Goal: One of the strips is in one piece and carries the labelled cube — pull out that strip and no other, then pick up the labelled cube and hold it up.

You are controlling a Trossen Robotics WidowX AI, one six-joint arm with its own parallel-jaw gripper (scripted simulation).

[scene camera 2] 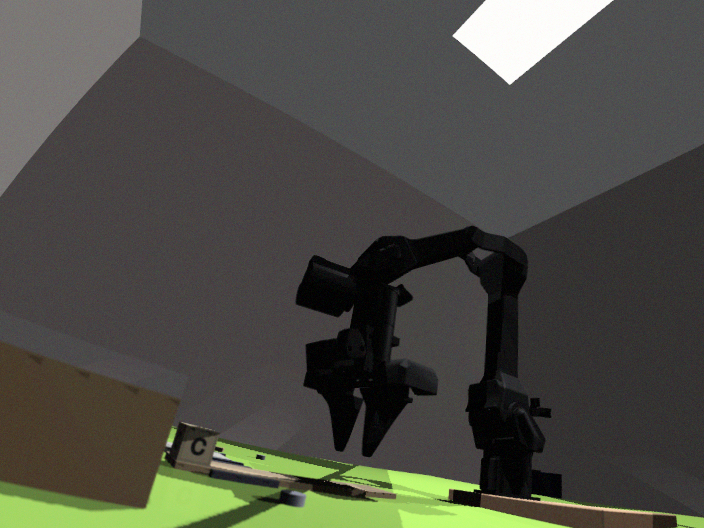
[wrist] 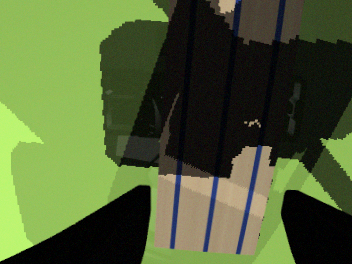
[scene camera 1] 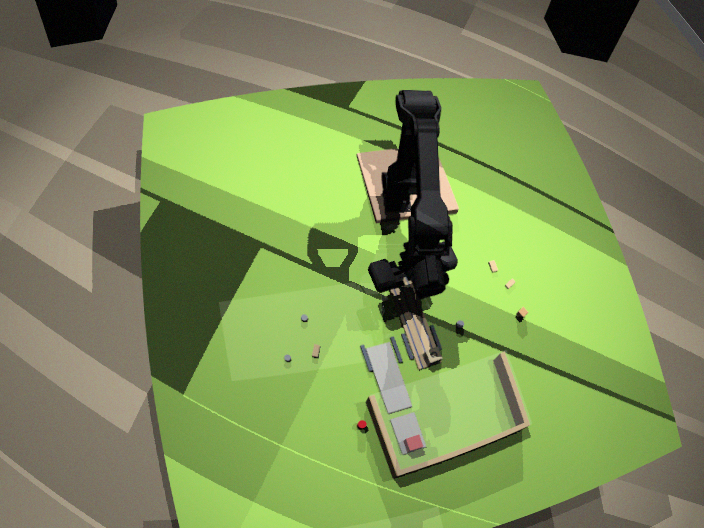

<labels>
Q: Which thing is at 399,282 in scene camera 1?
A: The gripper.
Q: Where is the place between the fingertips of the gripper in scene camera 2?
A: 352,453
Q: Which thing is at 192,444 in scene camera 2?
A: A labelled cube.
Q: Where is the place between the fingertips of the gripper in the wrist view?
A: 217,200
</labels>
